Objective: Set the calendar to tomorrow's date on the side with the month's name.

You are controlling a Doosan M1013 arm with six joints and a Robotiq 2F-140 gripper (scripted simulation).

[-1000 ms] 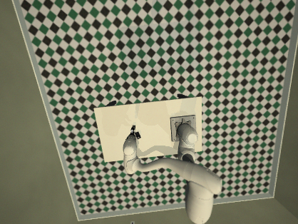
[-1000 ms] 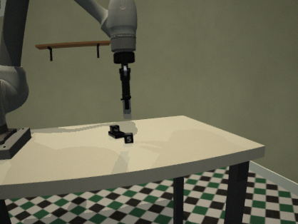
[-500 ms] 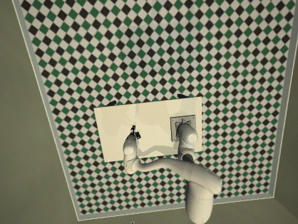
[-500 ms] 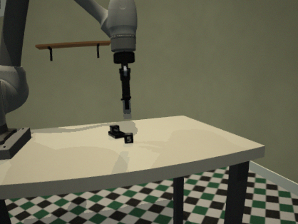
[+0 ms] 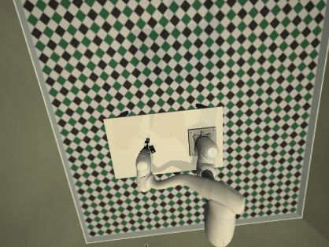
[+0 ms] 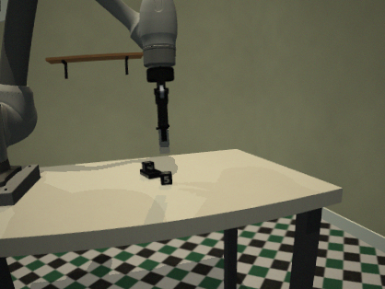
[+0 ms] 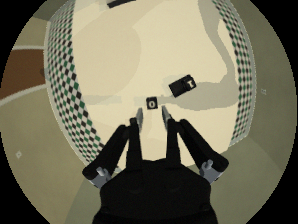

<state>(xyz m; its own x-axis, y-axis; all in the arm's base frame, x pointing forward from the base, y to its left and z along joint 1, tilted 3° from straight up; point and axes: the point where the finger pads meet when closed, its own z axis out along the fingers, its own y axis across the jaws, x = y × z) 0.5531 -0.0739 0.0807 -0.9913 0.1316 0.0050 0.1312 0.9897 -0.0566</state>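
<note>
My hand is 11 cm above the black calendar cube. Round my hand: calendar tray (3 cm behind, 11 cm to the left, 11 cm below).
</note>
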